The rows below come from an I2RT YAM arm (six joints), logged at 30 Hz.
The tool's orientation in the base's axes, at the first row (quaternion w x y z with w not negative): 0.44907, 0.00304, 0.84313, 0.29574
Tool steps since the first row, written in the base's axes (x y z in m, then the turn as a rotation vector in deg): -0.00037, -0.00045, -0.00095, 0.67, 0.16, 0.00; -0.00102, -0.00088, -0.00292, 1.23, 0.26, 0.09; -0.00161, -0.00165, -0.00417, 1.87, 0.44, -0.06; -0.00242, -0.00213, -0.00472, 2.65, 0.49, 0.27; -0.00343, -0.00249, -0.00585, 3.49, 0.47, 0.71; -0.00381, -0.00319, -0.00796, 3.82, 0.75, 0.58; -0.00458, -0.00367, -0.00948, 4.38, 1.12, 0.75; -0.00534, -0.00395, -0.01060, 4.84, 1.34, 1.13
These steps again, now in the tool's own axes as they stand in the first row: 0.00082, -0.00075, -0.00010, -0.36, -0.04, 0.59; 0.00258, -0.00192, 0.00002, -0.73, -0.06, 1.02; 0.00366, -0.00303, -0.00028, -0.95, -0.15, 1.66; 0.00443, -0.00349, -0.00090, -1.65, -0.15, 2.14; 0.00579, -0.00409, -0.00137, -2.49, -0.17, 2.58; 0.00742, -0.00563, -0.00112, -2.51, -0.09, 3.03; 0.00890, -0.00659, -0.00130, -2.88, 0.16, 3.56; 0.01012, -0.00718, -0.00154, -3.38, 0.41, 3.86
